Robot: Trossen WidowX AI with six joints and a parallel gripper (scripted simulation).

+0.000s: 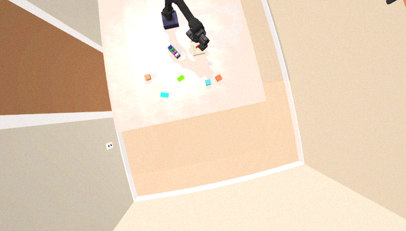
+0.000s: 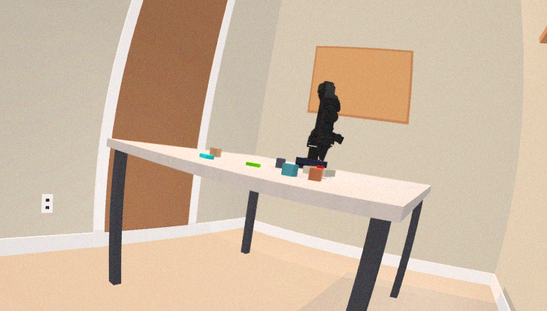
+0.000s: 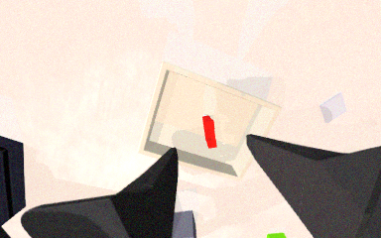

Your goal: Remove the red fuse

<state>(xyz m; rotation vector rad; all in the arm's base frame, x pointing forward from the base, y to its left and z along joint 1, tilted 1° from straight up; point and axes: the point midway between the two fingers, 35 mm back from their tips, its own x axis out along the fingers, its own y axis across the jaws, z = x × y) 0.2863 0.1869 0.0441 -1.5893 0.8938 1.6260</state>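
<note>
My gripper tip is now 4 cm above the red fuse. Also, from my gripper tip: beige tray (6 cm below).
</note>
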